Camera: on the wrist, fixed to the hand. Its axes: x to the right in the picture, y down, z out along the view.
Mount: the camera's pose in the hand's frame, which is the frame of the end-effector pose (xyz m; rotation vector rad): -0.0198 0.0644 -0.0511 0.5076 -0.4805 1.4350
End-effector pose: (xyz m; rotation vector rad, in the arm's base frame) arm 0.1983 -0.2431 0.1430 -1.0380 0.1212 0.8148
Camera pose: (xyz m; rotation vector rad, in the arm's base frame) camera 0.1565 -0.2788 0.0787 -0.0976 0.6632 2.1535
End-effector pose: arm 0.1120 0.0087 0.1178 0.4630 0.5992 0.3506
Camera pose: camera 0.0540 0.0700 0.1224 1.4004 -0.2374 1.4087
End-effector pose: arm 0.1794 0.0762 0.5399 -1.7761 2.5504 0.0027
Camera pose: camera 0.1245 0.1161 0.5904 0.3507 2.4654 -0.1374
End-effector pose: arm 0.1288 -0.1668 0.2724 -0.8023 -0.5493 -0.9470
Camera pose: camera 0.1788 -0.1760 0.2048 -0.7143 -0.4331 0.7005
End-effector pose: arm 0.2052 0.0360 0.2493 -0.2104 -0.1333 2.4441
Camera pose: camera 0.1898 -0.0240 0.1918 -0.4875 -0.4051 -2.3167
